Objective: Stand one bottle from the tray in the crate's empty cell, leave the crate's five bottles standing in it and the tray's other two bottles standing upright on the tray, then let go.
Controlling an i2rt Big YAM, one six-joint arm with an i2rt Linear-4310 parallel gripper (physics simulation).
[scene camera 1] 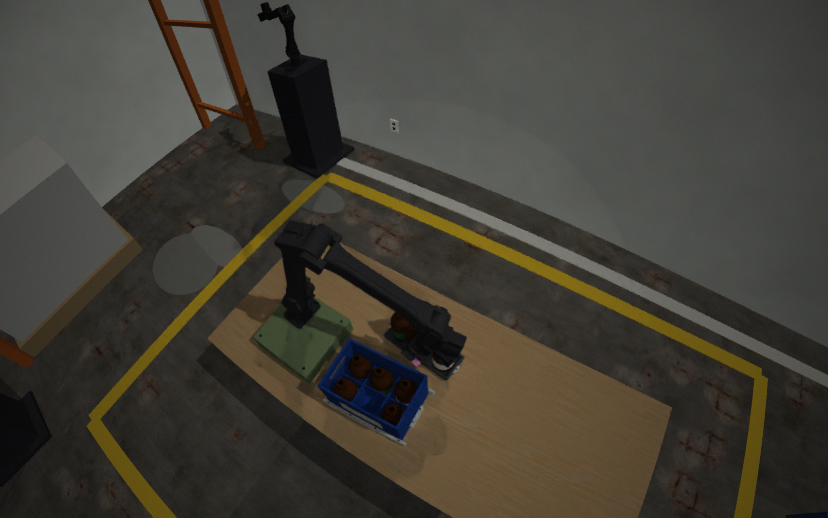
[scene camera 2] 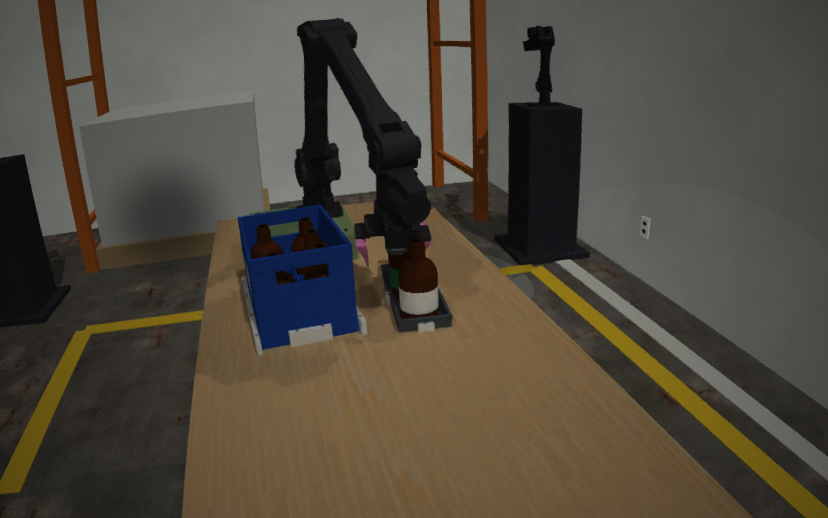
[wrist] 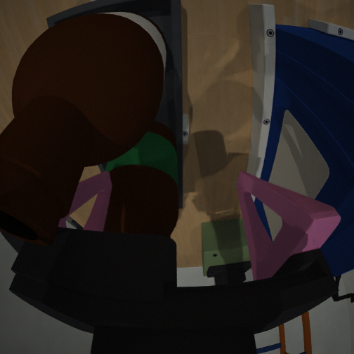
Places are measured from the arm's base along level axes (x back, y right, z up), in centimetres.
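Pixels of known places: gripper, fingertip midpoint: [scene camera 2: 392, 263]; arm's base at its link origin: [scene camera 1: 302, 311].
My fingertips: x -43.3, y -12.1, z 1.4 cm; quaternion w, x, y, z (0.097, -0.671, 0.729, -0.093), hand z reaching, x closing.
Observation:
For each thing: its middle in the pictures, then the offset to it from my fingertips. "*": a spot on its surface instead. Level surfaces: height alone.
- blue crate at the middle of its body: [scene camera 2: 293, 270] [scene camera 1: 375, 391] dx +2.7, dy +19.6, dz -0.2 cm
- dark tray at a spot on its surface: [scene camera 2: 443, 319] * dx -12.3, dy -7.1, dz -7.2 cm
- white-labelled bottle at the middle of its body: [scene camera 2: 418, 279] [scene camera 1: 443, 353] dx -7.3, dy -3.6, dz -0.7 cm
- wooden table at its surface level: dz -8.9 cm
The blue crate [scene camera 1: 416, 408] [scene camera 2: 305, 311] [wrist: 310, 65] holds five upright brown bottles; its empty cell [scene camera 1: 367, 400] is the middle one of the near row in scene camera 1. The dark tray [scene camera 2: 443, 319] [wrist: 175, 30] stands beside it. The white-labelled bottle [scene camera 2: 418, 280] [wrist: 90, 85] stands at the tray's near end in scene camera 2. A green-labelled bottle [wrist: 145, 155] stands behind it. Another bottle [scene camera 1: 399, 323] stands at the tray's base-side end. My gripper [scene camera 2: 395, 247] [wrist: 173, 178] is open and low over the tray, pink fingers apart, the green-labelled bottle between them, nearer the left finger. The arm hides part of the tray.
The wooden table [scene camera 1: 537, 415] [scene camera 2: 427, 415] carries the green base plate [scene camera 1: 293, 342] [wrist: 220, 240] behind the crate. White brackets [scene camera 2: 311, 334] [wrist: 262, 75] edge the crate's foot. The white-labelled bottle's neck leans across the lower left of the wrist view, close to the left finger.

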